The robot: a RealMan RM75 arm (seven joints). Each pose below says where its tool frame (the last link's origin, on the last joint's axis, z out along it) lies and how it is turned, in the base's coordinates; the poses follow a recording.
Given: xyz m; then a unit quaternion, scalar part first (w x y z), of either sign.
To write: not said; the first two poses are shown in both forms.
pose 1, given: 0.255 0.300 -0.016 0.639 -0.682 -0.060 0.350
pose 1, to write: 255 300 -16 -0.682 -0.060 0.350 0.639
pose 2, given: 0.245 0.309 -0.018 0.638 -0.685 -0.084 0.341
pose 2, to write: 245 309 -18 -0.685 -0.084 0.341 0.638
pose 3, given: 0.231 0.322 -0.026 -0.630 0.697 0.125 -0.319
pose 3, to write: 231 322 -26 -0.697 -0.125 0.319 0.630
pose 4, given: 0.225 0.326 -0.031 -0.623 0.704 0.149 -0.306
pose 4, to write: 225 326 -31 -0.704 -0.149 0.306 0.623
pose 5, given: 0.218 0.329 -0.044 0.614 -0.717 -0.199 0.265
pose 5, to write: 218 329 -44 -0.717 -0.199 0.265 0.614
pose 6, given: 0.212 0.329 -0.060 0.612 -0.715 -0.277 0.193
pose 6, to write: 212 329 -60 -0.715 -0.277 0.193 0.612
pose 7, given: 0.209 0.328 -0.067 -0.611 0.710 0.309 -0.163
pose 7, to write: 209 328 -67 -0.710 -0.309 0.163 0.611
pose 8, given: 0.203 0.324 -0.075 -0.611 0.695 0.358 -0.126
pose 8, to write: 203 324 -75 -0.695 -0.358 0.126 0.611
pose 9, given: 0.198 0.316 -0.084 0.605 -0.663 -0.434 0.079
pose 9, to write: 198 316 -84 -0.663 -0.434 0.079 0.605
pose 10, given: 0.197 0.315 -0.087 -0.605 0.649 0.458 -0.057
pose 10, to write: 197 315 -87 -0.649 -0.458 0.057 0.605
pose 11, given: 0.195 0.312 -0.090 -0.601 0.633 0.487 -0.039
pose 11, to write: 195 312 -90 -0.633 -0.487 0.039 0.601
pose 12, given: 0.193 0.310 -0.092 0.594 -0.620 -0.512 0.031
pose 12, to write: 193 310 -92 -0.620 -0.512 0.031 0.594
